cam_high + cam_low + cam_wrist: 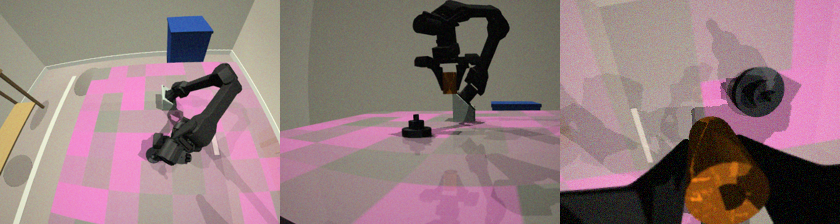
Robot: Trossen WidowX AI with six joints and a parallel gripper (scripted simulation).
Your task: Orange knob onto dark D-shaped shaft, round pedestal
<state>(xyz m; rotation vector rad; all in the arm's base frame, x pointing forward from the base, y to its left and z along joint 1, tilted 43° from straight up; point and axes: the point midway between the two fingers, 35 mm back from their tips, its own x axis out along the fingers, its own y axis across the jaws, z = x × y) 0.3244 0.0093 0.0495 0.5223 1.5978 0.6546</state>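
The round pedestal lies 20 mm ahead of my gripper tip, 90 mm to the right of it and 90 mm below it. Round my gripper tip: orange knob 20 mm above.
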